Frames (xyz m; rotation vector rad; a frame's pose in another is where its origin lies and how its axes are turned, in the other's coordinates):
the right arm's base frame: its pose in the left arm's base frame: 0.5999 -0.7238 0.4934 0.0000 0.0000 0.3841
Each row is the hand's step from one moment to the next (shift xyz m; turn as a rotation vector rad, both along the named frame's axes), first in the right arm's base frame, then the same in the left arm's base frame.
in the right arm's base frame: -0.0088 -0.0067 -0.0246 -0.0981 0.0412 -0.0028
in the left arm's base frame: -0.0056 -0.0095 -0.0246 -0.1064 0.0014 -0.0028
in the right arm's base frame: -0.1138 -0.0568 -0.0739 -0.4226 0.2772 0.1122
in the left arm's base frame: -0.0842 -0.0953 -0.0739 -0.4957 0.0986 0.1122
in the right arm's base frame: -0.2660 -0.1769 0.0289 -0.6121 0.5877 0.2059
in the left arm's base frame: -0.1803 -0.2637 0.0289 -0.7877 0.3155 0.2059
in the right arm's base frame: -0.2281 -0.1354 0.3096 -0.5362 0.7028 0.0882
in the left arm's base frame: -0.1607 -0.2110 0.3096 -0.7605 0.4507 0.0882
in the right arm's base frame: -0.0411 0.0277 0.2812 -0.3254 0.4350 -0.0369
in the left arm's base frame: -0.0485 0.0103 0.2812 -0.4647 0.2814 -0.0369
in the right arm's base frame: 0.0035 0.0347 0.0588 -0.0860 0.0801 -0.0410
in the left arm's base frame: -0.0098 0.0335 0.0588 -0.1097 0.0420 -0.0410
